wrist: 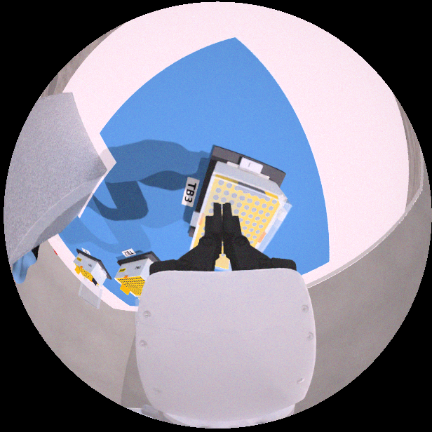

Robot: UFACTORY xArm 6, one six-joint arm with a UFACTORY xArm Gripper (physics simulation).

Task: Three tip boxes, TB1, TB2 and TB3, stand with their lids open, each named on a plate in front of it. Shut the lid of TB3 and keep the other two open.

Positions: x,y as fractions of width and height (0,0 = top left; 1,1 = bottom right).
Labels:
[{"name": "my gripper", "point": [0.51,0.49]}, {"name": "clear lid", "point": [0.61,0.49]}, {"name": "tip box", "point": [0.22,0.62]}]

